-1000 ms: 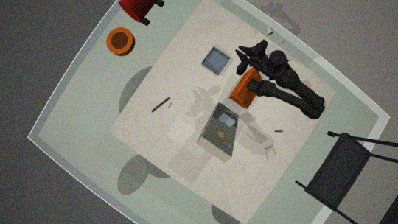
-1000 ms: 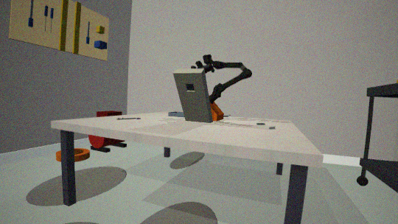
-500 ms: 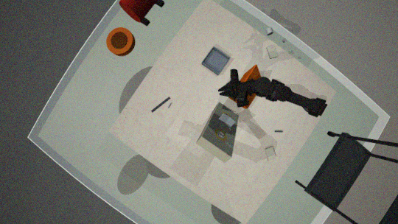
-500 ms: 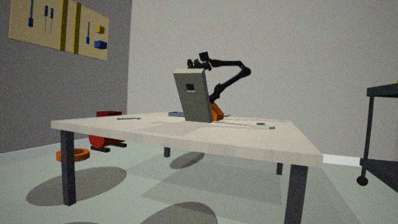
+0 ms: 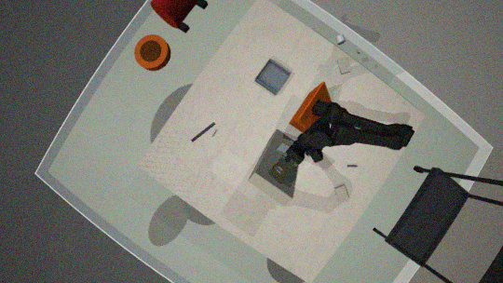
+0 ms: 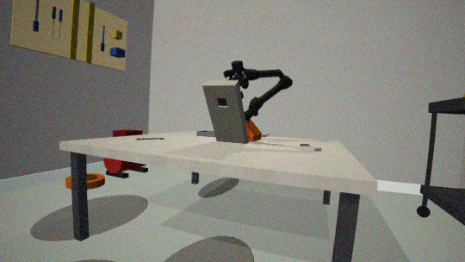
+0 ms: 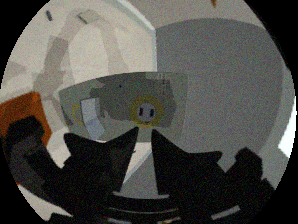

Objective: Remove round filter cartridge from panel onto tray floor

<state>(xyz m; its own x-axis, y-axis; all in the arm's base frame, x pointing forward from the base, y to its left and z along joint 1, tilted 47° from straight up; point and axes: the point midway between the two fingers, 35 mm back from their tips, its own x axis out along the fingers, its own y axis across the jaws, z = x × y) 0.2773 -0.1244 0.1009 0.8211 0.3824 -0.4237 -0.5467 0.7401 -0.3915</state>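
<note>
Right now my gripper tip is 7 cm short of the round filter cartridge, 4 cm above it and 1 cm to the right of it. The rest, counted from my gripper tip: grey service panel: 12 cm below, 2 cm ahead, 1 cm to the left; blue-grey tray: 36 cm behind, 28 cm below, 27 cm to the right.
</note>
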